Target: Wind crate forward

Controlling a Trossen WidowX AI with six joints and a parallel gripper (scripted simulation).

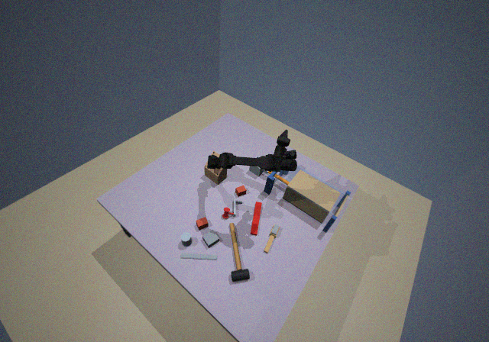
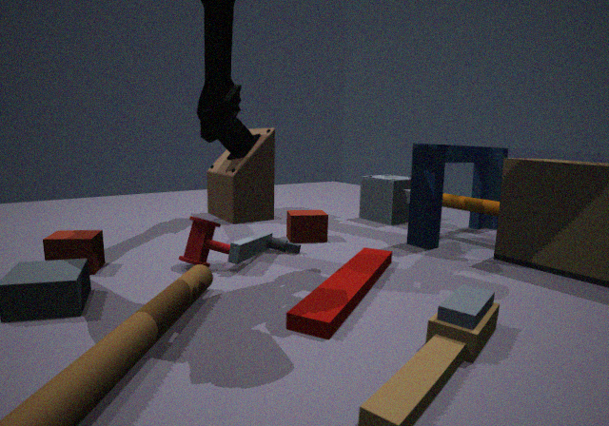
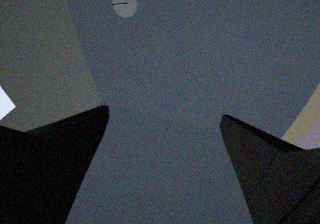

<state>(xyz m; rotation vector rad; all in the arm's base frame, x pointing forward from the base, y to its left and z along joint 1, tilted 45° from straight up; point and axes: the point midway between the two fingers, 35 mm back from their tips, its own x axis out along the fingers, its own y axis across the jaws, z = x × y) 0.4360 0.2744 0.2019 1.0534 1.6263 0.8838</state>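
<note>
Right now my gripper tip is 13 cm past the winch handle, 26 cm to the left of it and 53 cm above it. Round my gripper tip: blue front frame (1 cm behind, 12 cm to the left, 44 cm below); then grey winch (19 cm behind, 14 cm to the left, 52 cm below); then red bar (2 cm ahead, 22 cm to the right, 54 cm below).
</note>
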